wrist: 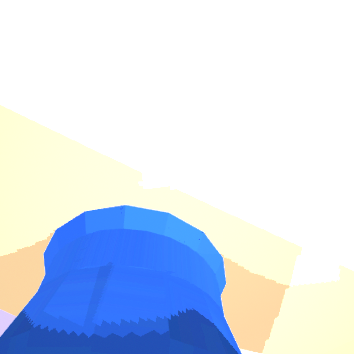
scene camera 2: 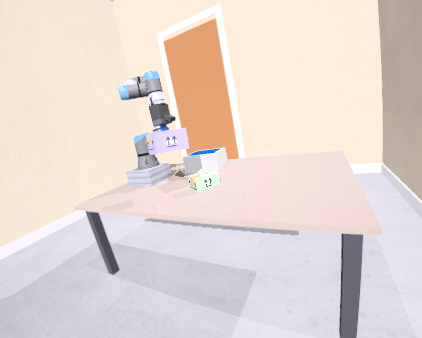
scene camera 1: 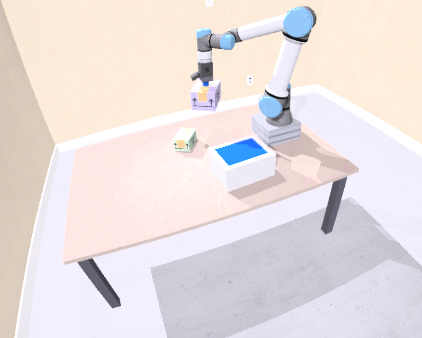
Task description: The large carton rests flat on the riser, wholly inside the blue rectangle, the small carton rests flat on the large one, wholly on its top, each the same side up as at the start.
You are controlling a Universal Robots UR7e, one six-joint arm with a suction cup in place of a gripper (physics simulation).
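Note:
The large lilac carton hangs in the air under my suction gripper, upright with its arrows pointing up. In the wrist view the blue suction cup is pressed on the carton's taped top. The small green carton rests upright on the table, apart from the riser. The white riser stands on the table with the blue rectangle on its top; no carton is on it. The carton's underside is hidden.
The arm's base stands on a grey block at the table's edge, close to the riser. The wooden table bears both. Walls stand behind it, with a brown door in scene camera 2.

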